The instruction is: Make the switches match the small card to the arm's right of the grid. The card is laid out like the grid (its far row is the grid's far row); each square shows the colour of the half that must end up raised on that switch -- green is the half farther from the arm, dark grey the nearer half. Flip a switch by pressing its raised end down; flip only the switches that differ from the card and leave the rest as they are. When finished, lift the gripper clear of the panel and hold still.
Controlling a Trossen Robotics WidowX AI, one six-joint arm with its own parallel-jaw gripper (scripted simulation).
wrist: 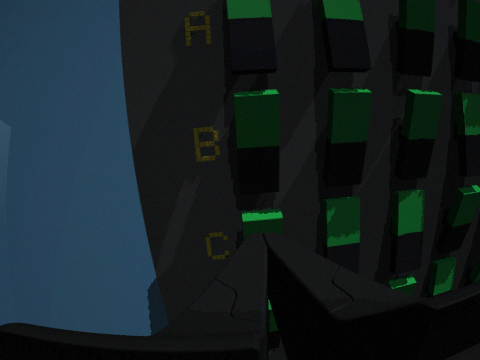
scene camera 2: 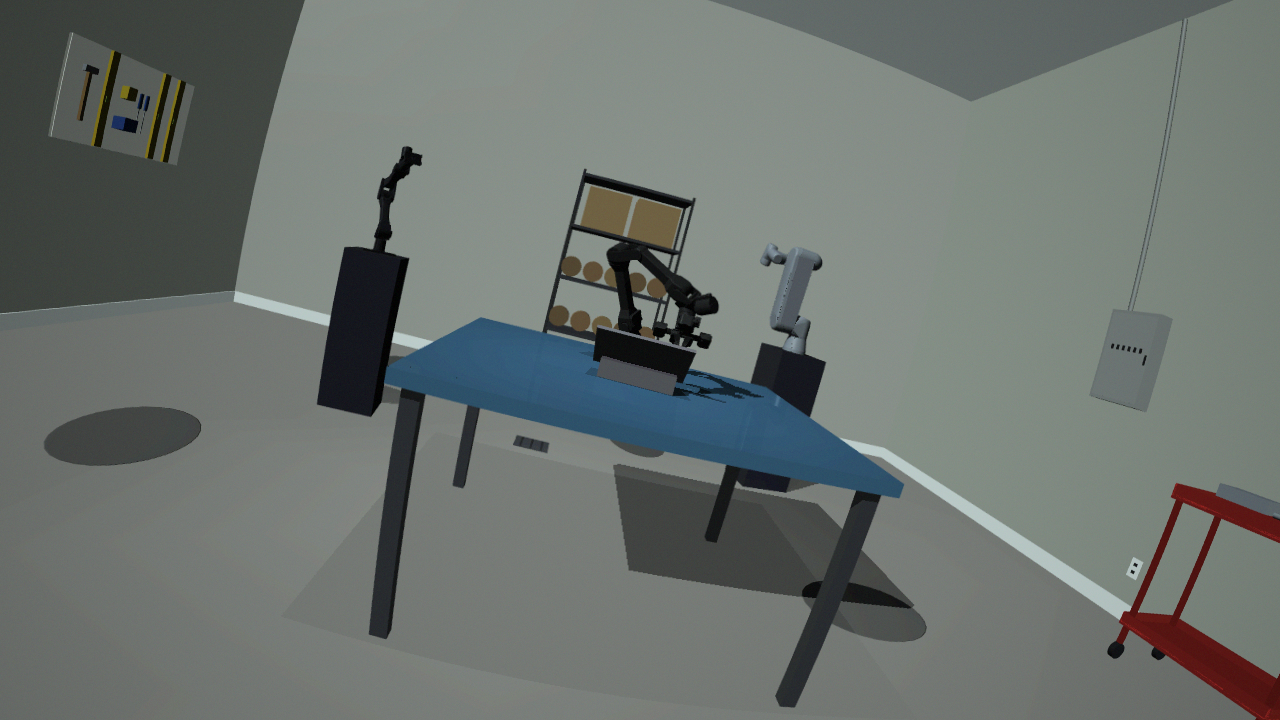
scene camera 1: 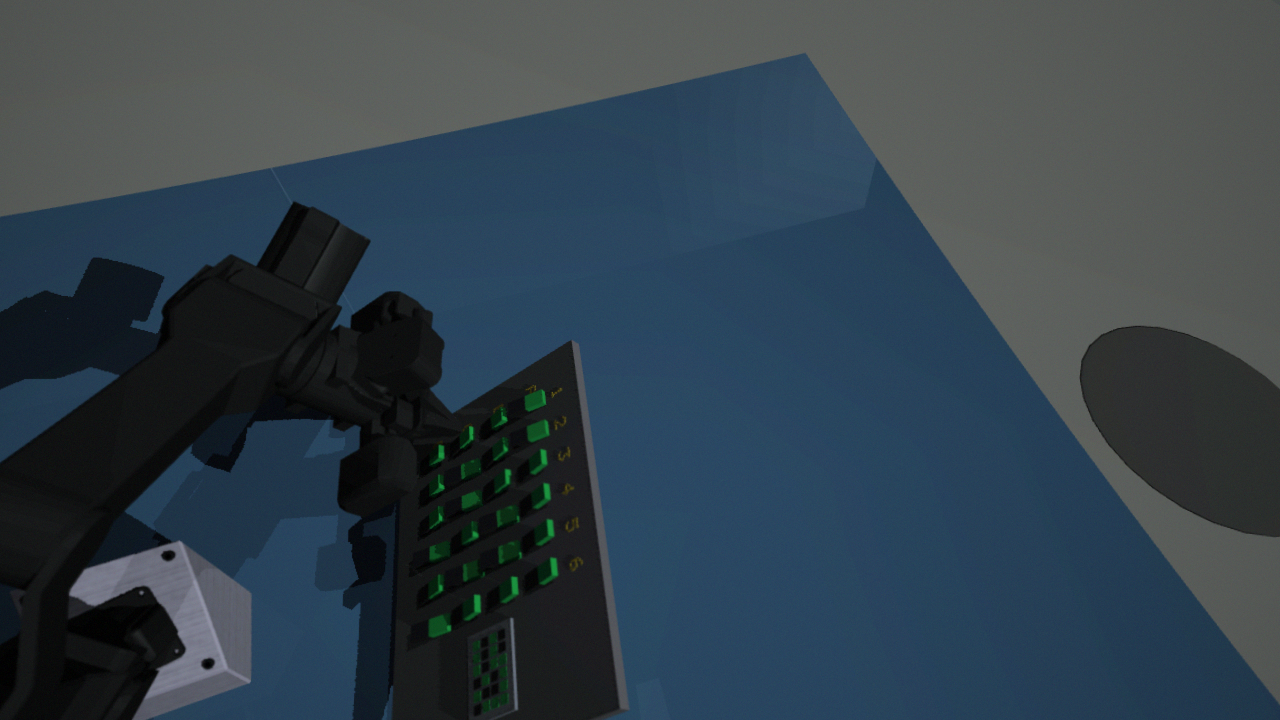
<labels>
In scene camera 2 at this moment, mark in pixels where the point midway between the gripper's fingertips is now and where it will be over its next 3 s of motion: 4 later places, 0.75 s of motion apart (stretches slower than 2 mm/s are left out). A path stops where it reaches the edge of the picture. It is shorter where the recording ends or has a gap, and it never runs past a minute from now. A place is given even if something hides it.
My gripper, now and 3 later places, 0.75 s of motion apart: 677, 358; 676, 360; 676, 361; 677, 346
</labels>
